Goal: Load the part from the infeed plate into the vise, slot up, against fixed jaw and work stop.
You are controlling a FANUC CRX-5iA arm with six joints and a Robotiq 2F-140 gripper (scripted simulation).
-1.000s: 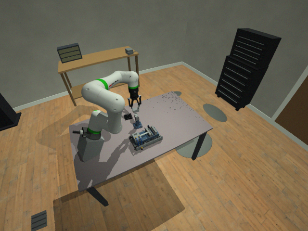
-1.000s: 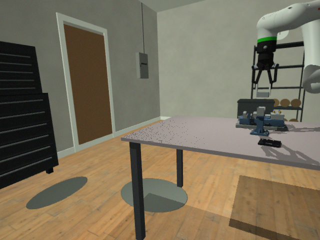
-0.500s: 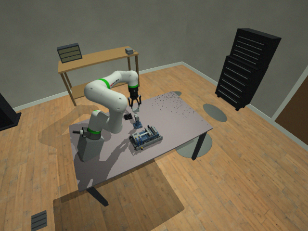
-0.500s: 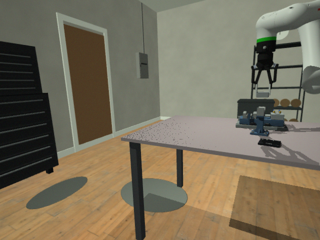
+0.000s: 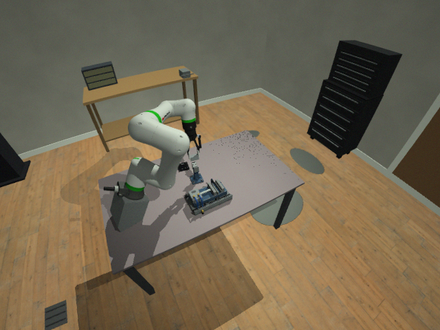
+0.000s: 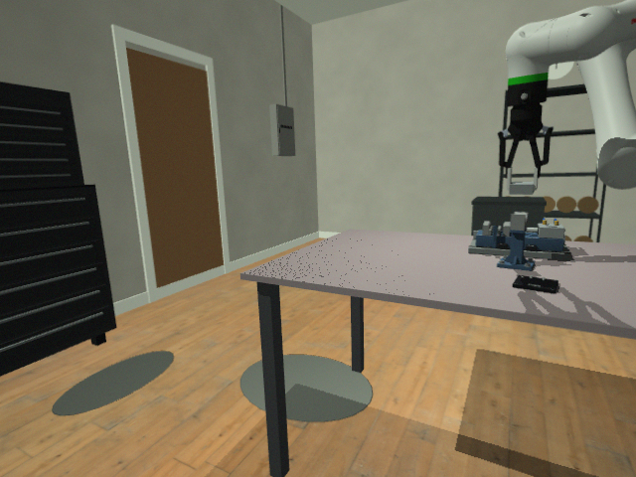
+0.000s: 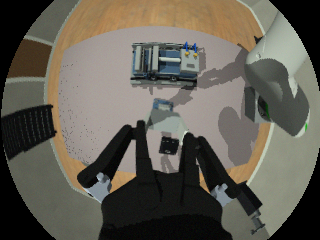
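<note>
My hand is 30 mm above the part and 10 mm to the left of it. From my hand the other things lie so: air cylinder: 210 mm to the right, 180 mm below, 90 mm behind; then vise: 220 mm below, 210 mm to the right, 10 mm ahead; then black infeed plate: 260 mm below, 180 mm to the left, 50 mm behind.
</note>
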